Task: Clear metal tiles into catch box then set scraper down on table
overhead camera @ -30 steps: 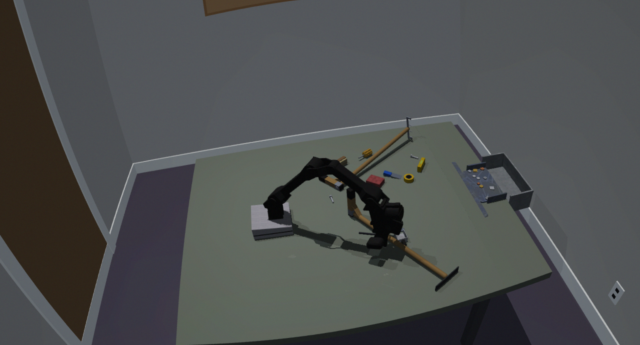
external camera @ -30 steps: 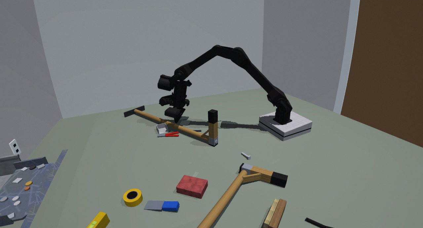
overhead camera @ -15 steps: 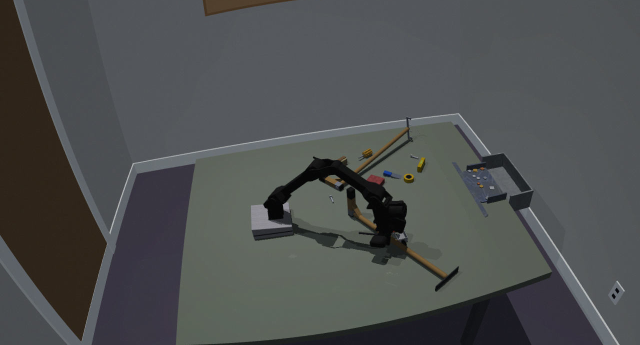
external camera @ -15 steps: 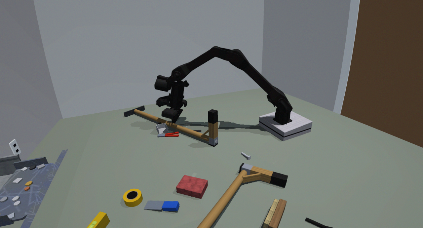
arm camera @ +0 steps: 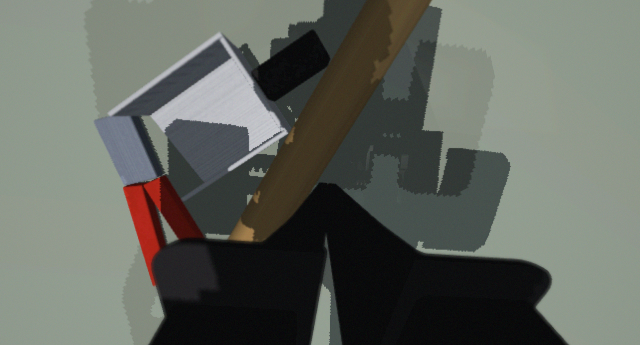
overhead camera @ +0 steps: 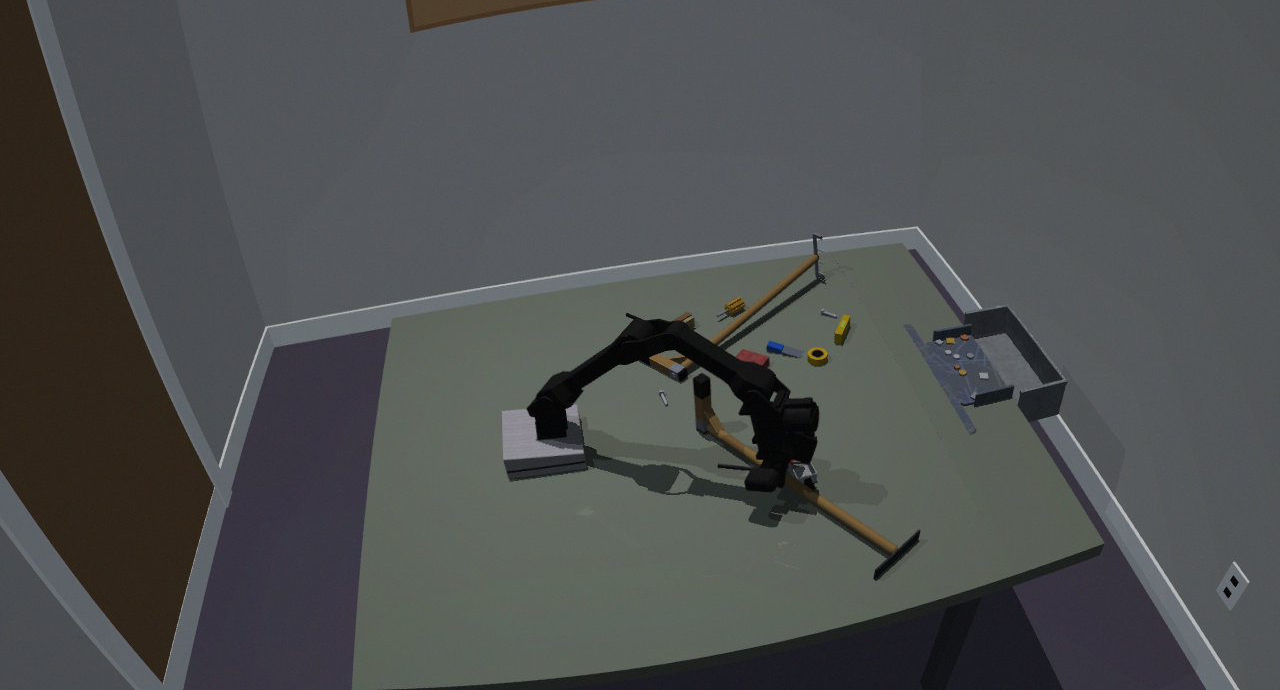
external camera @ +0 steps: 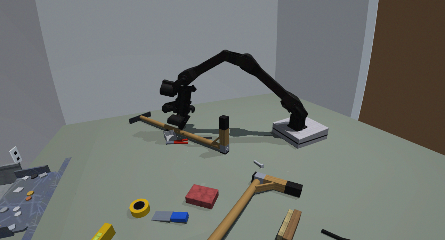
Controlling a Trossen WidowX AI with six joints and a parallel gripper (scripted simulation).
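The long scraper is 30 mm ahead of my gripper tip, 10 mm to the right of it and 50 mm above it. Also, from my gripper tip: hex key (50 mm behind, 80 mm to the left, 10 mm below); then metal bracket (60 mm ahead, 10 mm to the left); then red block (50 mm ahead, 430 mm to the left).
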